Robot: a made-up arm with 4 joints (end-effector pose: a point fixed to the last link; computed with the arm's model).
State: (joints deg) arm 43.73 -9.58 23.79 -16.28
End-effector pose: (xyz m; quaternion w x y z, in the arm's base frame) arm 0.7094 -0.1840 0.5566 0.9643 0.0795 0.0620 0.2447
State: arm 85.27 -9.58 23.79 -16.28
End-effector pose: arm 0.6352 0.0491 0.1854 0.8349 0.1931 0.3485 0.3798
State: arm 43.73 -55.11 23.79 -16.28
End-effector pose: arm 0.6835 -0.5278 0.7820 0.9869 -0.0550 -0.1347 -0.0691
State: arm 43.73 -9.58 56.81 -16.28
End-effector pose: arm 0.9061 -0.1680 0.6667 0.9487 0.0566 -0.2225 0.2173
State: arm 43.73 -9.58 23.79 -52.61
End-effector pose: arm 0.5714 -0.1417 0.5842 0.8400 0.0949 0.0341 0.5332
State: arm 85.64 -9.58 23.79 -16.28
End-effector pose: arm 0.6332 0.0512 0.1825 0.8332 0.1940 0.3509 0.3808
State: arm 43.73 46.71 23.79 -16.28
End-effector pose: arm 0.3545 0.1569 0.4572 0.7312 0.2266 0.2886 0.5751
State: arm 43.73 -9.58 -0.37 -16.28
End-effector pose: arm 0.5453 -0.2115 0.5539 0.9252 0.0922 0.2682 0.2521
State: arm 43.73 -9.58 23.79 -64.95
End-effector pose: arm 0.5217 -0.1482 0.5915 0.7778 0.0980 0.0237 0.6204
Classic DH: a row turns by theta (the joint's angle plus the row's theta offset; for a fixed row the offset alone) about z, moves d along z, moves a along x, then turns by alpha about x. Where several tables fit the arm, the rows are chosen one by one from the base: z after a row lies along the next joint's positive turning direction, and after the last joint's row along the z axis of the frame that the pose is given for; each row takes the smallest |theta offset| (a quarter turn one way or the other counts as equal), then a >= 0, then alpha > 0; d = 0 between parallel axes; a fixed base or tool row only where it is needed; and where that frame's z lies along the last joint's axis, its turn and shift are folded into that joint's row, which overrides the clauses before.
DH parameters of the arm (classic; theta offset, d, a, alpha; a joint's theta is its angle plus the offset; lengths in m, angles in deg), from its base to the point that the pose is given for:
base (fixed): -10.9 0.5139 0.1074 -59.93
joint 1: -22.76 -0.7548 0.0363 27.23
joint 2: 24.25 1.1998 0.283 125.64
joint 3: -6.2 0.4443 -0.0279 89.72
joint 4: -27.83 0 0.2357 180
tool (fixed): -25.91 -0.3708 0 0

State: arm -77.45 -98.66 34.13 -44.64
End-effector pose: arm -0.7389 -0.0852 0.4132 0.1113 -0.3088 -0.6893 -0.6459
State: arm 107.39 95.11 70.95 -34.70
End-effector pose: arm 0.0332 0.2883 0.8528 0.1217 0.7962 0.3424 0.4838
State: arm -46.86 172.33 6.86 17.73
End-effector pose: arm -0.3579 0.0765 0.1454 0.5472 -0.2676 0.5136 0.6043
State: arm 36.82 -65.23 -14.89 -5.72
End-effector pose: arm 0.3883 -0.5088 0.7618 0.9622 0.0584 0.0764 -0.2549
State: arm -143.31 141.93 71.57 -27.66
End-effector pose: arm 0.6827 0.2766 0.3953 0.6854 -0.4977 -0.3698 0.3818
